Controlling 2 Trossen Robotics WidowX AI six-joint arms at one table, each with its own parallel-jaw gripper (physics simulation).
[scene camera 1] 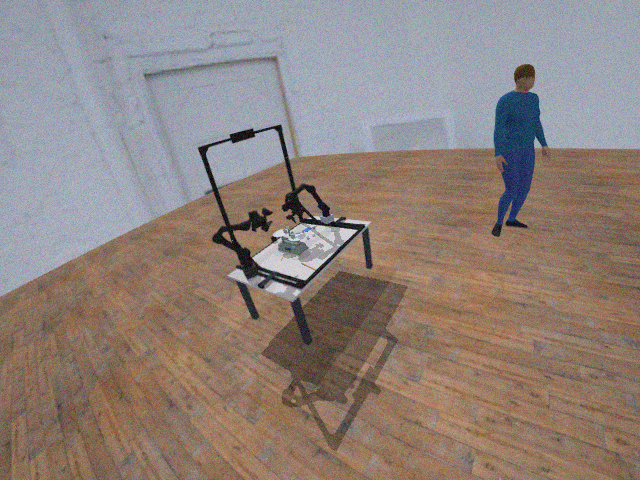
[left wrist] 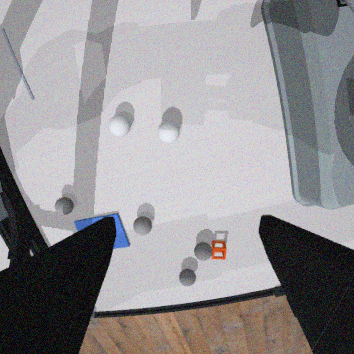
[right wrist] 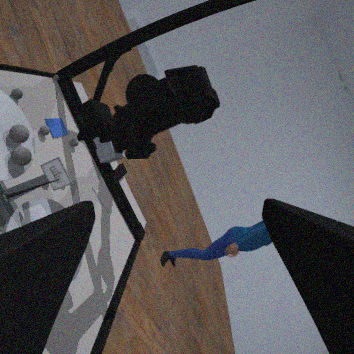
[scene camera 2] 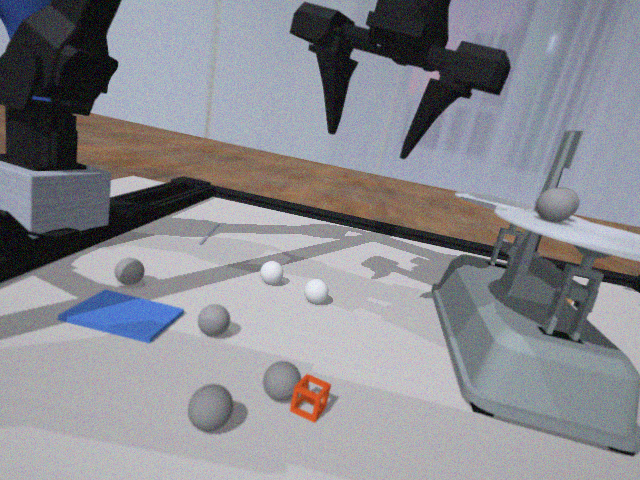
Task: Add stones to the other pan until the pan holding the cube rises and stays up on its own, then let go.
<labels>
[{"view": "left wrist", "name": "my left gripper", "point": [188,224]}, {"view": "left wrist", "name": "grey balance scale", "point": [304,49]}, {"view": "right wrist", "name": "my left gripper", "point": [89,139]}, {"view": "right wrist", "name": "my right gripper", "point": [179,208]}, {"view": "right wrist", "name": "grey balance scale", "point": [55,173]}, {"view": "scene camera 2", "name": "my left gripper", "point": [366,146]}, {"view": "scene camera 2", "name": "grey balance scale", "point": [521,351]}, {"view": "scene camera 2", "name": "orange wire-frame cube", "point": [313,398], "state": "on the table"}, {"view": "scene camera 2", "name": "blue flat pad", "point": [112,312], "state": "on the table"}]
</labels>
